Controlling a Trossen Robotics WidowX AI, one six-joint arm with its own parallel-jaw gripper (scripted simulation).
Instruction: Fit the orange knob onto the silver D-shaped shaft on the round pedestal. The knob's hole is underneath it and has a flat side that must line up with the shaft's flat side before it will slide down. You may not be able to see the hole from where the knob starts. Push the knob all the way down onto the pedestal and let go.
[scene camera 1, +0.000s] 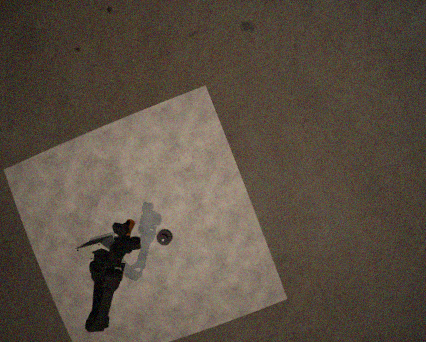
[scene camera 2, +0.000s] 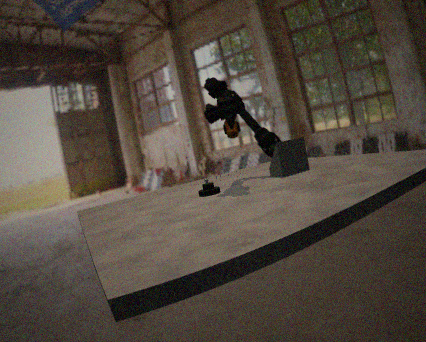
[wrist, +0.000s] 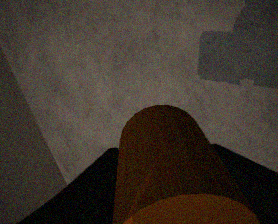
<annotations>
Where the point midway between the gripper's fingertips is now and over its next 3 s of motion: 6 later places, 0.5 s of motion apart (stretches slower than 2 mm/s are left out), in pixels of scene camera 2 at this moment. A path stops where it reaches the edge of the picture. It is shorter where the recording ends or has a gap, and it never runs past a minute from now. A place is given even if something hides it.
My gripper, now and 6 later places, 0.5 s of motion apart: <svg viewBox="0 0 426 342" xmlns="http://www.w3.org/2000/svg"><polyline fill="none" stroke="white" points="232,132 230,124 230,124 232,130 233,138 235,146 237,153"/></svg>
</annotations>
